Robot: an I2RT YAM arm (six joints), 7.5 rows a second.
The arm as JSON. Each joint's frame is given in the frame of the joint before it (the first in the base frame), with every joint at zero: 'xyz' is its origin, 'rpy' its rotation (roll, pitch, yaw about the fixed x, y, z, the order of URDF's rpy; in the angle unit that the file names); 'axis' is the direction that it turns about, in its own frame. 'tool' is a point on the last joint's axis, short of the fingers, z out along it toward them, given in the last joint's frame.
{
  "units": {
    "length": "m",
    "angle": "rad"
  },
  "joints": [
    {
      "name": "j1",
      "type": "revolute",
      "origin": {
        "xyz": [
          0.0,
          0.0,
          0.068
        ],
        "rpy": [
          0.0,
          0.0,
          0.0
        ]
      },
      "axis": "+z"
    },
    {
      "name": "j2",
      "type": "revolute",
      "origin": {
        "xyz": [
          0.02,
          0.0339,
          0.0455
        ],
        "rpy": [
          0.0,
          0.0,
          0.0
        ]
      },
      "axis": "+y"
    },
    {
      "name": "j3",
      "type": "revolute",
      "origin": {
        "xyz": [
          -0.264,
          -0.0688,
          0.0
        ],
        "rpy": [
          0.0,
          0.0,
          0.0
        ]
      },
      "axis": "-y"
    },
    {
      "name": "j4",
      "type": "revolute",
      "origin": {
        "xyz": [
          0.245,
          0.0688,
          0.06
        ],
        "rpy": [
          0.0,
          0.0,
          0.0
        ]
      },
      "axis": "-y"
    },
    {
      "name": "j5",
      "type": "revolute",
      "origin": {
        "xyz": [
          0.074,
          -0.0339,
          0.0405
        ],
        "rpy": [
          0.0,
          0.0,
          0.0
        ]
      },
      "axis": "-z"
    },
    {
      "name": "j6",
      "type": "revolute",
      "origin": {
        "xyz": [
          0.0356,
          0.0,
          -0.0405
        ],
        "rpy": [
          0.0,
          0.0,
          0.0
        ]
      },
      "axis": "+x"
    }
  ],
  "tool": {
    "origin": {
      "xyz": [
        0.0,
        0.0,
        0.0
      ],
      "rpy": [
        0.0,
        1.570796,
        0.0
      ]
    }
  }
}
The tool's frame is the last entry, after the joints.
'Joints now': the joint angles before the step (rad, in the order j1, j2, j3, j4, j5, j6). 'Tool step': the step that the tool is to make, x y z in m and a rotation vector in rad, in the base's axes. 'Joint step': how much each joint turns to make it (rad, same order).
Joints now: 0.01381 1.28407 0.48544 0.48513 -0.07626 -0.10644
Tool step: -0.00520 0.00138 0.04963 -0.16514 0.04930 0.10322
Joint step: 0.00000 -0.13010 0.16761 -0.36792 -0.04096 -0.19067
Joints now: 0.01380 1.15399 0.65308 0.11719 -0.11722 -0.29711
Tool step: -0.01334 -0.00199 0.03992 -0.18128 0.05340 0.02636
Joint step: -0.00022 -0.07877 0.14767 -0.29881 0.04945 -0.17640
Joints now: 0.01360 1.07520 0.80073 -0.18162 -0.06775 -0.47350
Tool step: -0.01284 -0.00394 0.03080 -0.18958 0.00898 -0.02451
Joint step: 0.00017 -0.04652 0.10549 -0.16590 0.10692 -0.15841
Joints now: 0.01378 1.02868 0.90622 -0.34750 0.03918 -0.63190
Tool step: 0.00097 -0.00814 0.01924 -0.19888 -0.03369 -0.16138
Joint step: -0.00009 0.00709 0.05905 -0.00350 0.23170 -0.11140
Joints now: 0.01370 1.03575 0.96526 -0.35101 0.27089 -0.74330
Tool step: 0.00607 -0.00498 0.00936 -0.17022 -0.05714 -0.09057
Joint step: -0.00073 0.01402 0.00116 0.11342 0.14595 -0.13449
